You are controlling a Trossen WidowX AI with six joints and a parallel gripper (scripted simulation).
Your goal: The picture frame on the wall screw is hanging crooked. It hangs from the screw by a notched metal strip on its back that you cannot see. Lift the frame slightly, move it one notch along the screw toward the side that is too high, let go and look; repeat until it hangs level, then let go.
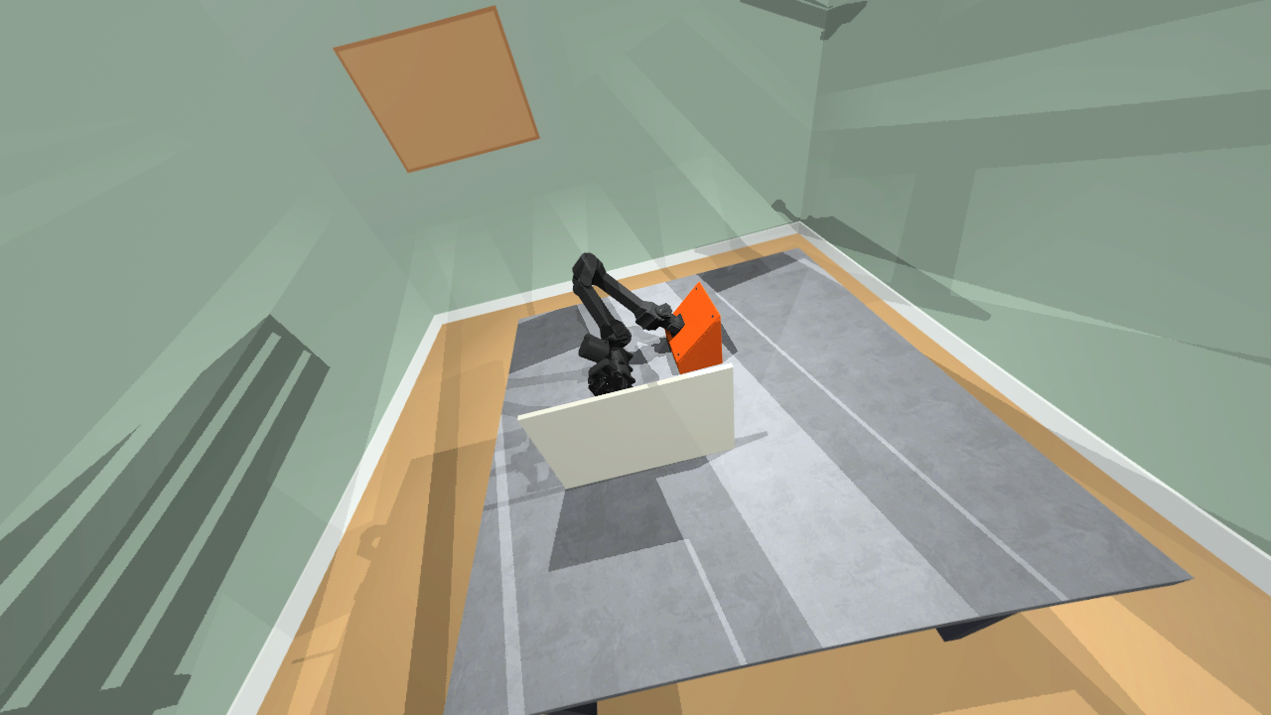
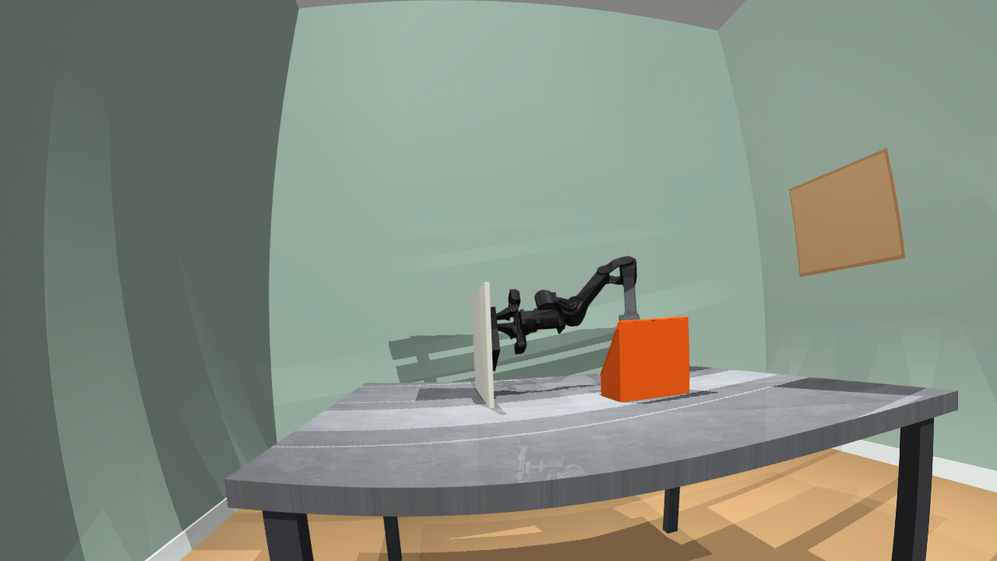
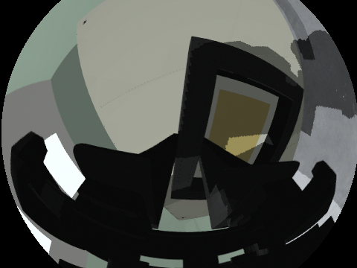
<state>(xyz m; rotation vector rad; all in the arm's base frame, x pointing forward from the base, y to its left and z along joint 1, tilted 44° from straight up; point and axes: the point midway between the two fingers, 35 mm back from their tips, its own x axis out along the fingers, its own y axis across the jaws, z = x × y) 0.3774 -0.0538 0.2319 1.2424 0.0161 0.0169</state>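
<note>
My gripper tip is now 5 cm above the picture frame and 2 cm to the right of it. Also, from my gripper tip: wall panel (6 cm below, 2 cm ahead, 1 cm to the left).
</note>
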